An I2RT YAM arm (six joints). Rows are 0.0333 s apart.
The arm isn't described. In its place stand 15 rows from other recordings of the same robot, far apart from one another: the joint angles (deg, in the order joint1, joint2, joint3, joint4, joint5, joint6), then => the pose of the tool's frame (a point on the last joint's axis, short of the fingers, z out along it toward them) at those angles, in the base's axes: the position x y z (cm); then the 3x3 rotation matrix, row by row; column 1 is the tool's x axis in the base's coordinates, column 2 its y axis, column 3 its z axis.
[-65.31 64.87 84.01 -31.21 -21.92 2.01] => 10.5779, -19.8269, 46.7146; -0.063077, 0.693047, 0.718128; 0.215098, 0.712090, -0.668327; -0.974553, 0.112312, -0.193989
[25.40 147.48 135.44 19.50 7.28 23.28] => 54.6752, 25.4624, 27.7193; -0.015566, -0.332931, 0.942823; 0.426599, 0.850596, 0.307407; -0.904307, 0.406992, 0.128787
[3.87 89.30 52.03 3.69 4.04 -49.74] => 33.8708, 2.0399, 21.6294; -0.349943, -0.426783, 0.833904; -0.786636, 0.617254, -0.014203; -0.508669, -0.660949, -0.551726
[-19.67 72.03 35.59 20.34 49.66 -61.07] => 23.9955, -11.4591, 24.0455; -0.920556, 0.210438, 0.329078; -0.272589, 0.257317, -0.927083; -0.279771, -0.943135, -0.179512
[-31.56 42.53 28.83 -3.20 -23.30 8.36] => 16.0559, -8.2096, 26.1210; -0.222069, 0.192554, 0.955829; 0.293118, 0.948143, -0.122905; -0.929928, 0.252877, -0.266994
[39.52 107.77 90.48 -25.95 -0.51 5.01] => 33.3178, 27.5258, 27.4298; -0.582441, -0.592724, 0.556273; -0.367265, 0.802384, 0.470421; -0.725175, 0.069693, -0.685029
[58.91 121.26 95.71 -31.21 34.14 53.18] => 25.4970, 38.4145, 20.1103; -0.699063, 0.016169, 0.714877; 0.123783, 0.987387, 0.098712; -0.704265, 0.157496, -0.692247
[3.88 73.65 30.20 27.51 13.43 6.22] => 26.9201, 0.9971, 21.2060; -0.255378, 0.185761, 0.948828; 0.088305, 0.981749, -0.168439; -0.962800, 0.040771, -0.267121
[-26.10 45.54 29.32 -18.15 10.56 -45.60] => 15.6139, -8.3757, 22.9574; -0.760764, 0.035426, 0.648061; -0.409433, 0.748561, -0.521557; -0.503590, -0.662119, -0.554974
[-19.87 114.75 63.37 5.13 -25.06 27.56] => 38.4880, -12.3063, 12.2532; -0.587267, 0.343071, 0.733089; 0.657894, 0.729923, 0.185439; -0.471480, 0.591198, -0.654364
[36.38 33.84 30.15 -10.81 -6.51 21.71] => 12.2365, 9.5163, 27.7241; -0.437965, -0.555049, 0.707183; 0.133835, 0.737618, 0.661822; -0.888974, 0.384500, -0.248766
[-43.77 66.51 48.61 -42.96 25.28 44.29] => 14.6952, -16.1826, 24.4667; 0.090167, 0.995671, 0.022546; 0.788013, -0.057481, -0.612969; -0.609020, 0.073036, -0.789785
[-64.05 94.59 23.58 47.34 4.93 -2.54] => 11.8830, -25.1169, 12.0566; -0.216732, 0.921592, 0.322017; 0.344452, 0.380834, -0.858090; -0.913444, -0.075056, -0.399983
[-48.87 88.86 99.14 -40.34 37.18 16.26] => 20.3294, -26.5502, 42.8934; -0.051941, 0.998649, -0.001601; 0.398631, 0.019263, -0.916909; -0.915639, -0.048263, -0.399093
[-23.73 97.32 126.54 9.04 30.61 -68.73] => 28.5954, -14.5505, 61.2109; -0.458200, 0.786682, 0.413743; -0.674677, -0.004772, -0.738098; -0.578674, -0.617340, 0.532943
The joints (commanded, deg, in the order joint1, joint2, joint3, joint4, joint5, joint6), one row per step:
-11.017, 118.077, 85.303, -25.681, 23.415, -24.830
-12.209, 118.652, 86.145, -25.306, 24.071, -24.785
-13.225, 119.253, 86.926, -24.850, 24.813, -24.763
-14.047, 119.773, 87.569, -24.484, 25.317, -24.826
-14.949, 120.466, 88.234, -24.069, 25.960, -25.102
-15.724, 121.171, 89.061, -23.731, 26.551, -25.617
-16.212, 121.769, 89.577, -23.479, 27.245, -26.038
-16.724, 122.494, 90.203, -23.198, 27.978, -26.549
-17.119, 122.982, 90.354, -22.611, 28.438, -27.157
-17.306, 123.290, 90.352, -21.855, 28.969, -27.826
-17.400, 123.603, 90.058, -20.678, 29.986, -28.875
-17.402, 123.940, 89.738, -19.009, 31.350, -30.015
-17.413, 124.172, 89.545, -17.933, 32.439, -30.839
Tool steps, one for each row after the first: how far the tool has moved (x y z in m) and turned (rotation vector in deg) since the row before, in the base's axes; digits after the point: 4 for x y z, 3 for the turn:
0.0014, -0.0100, 0.0006, -0.657, -0.539, -1.573
0.0014, -0.0088, 0.0002, -0.742, -0.494, -1.432
0.0011, -0.0072, -0.0001, -0.550, -0.342, -1.049
0.0010, -0.0080, -0.0012, -0.719, -0.090, -1.049
0.0015, -0.0071, -0.0005, -0.783, -0.026, -0.722
0.0010, -0.0047, -0.0014, -0.749, 0.236, -0.568
0.0013, -0.0051, -0.0018, -0.810, 0.297, -0.553
0.0005, -0.0038, -0.0022, -0.643, 0.235, -0.216
0.0007, -0.0021, -0.0015, -0.774, 0.109, -0.011
0.0005, -0.0015, -0.0025, -1.312, 0.354, 0.059
0.0012, -0.0012, -0.0021, -1.732, 0.092, -0.019
0.0007, -0.0009, -0.0013, -1.296, 0.180, -0.110

